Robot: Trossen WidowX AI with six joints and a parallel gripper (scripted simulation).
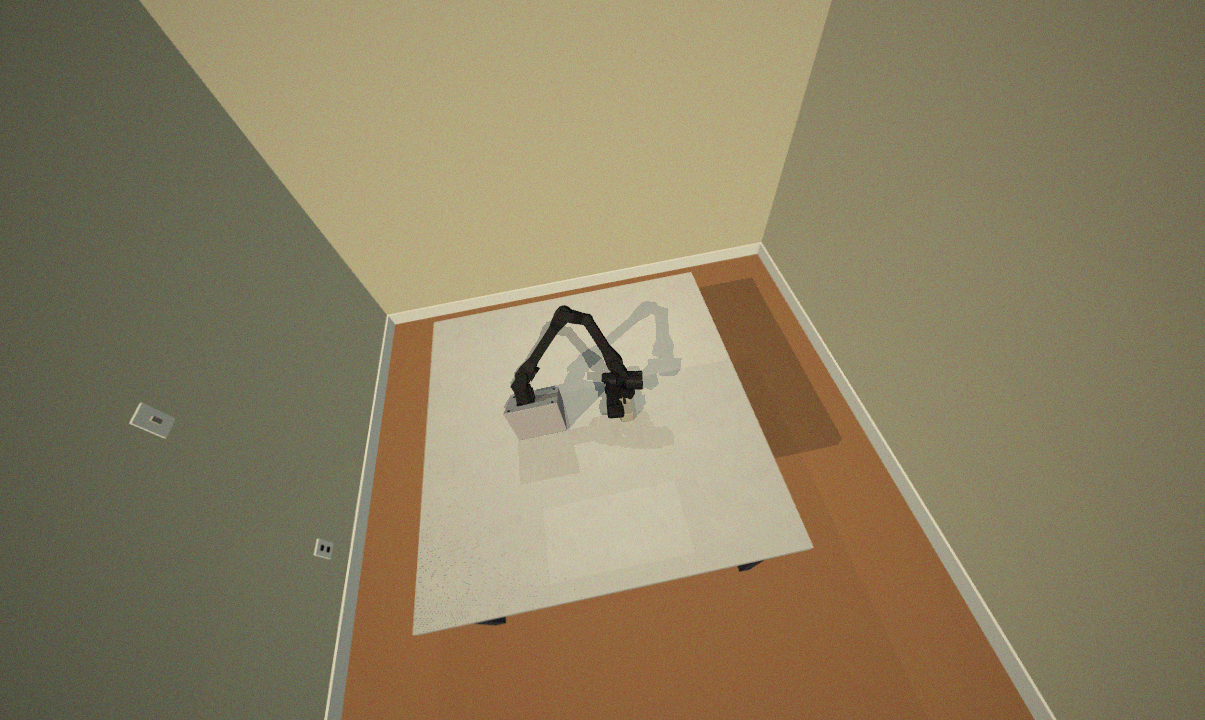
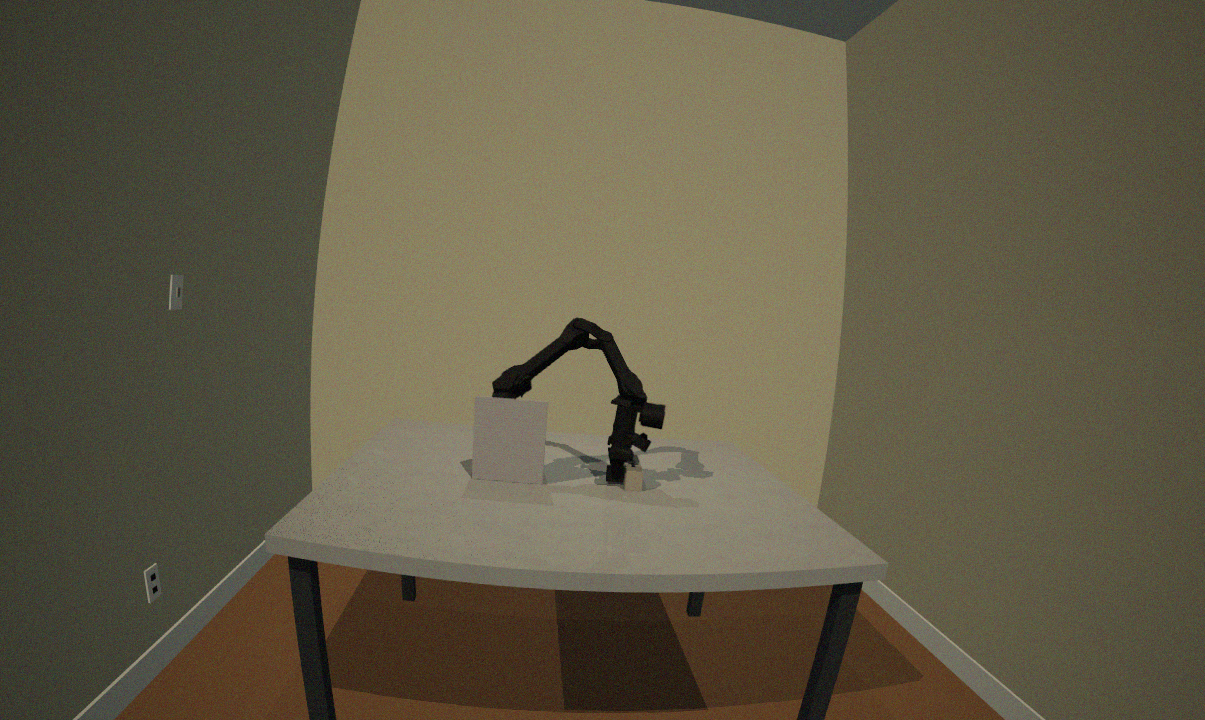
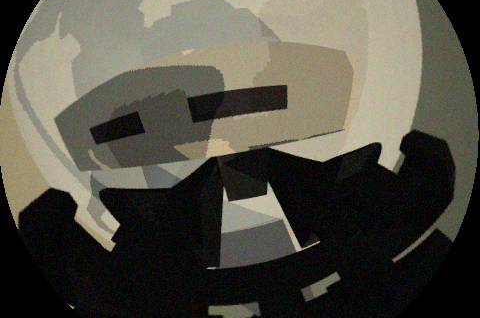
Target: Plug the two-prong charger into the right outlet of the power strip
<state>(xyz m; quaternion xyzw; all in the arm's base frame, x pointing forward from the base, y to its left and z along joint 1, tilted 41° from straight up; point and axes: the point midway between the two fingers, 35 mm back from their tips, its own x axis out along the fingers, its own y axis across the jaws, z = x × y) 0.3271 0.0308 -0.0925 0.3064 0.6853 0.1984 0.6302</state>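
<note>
My gripper tip is 20 mm short of the dark two-prong charger and 10 mm below it.
</note>
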